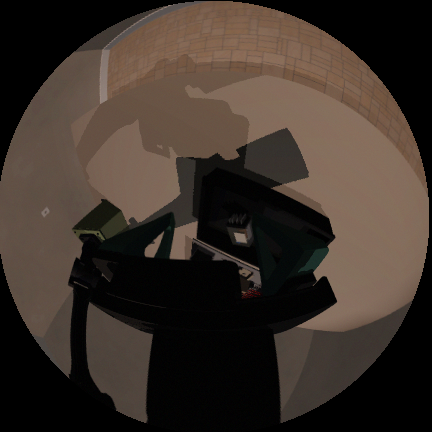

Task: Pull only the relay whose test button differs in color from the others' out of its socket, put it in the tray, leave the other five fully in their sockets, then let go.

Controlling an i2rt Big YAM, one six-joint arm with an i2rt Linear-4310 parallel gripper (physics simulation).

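Pixels of known places: gripper, fingertip midpoint: (212,217); arm's base at its link origin: (94,243).
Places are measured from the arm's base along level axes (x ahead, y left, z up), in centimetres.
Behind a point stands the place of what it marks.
Note:
My gripper (212,217) @(x 44.0, y 24.9, z -8.2 cm) is open, its two dark green fingers spread wide with nothing gripped between them. A relay (241,236) @(x 46.7, y 19.8, z -11.5 cm) with a light square face and several metal pins lies in the black tray (275,194) @(x 49.1, y 26.0, z -13.6 cm), close to the inner side of the right finger. Its test button cannot be made out. Part of a grey rail or panel (224,254) @(x 44.1, y 9.2, z -14.5 cm) shows below the tray, between the fingers, with small parts and red bits at its right end. The sockets and the other relays are mostly hidden behind the gripper body and cannot be told apart.
The tray's raised walls stand around the relay. An olive box-shaped unit (102,221) @(x 4.5, y 7.3, z -7.0 cm) on a black arm stands left of the gripper. Shadows fall on the tan table top (350,200) @(x 58.8, y 28.4, z -14.6 cm). A brick-patterned surface (240,40) lies beyond the table.

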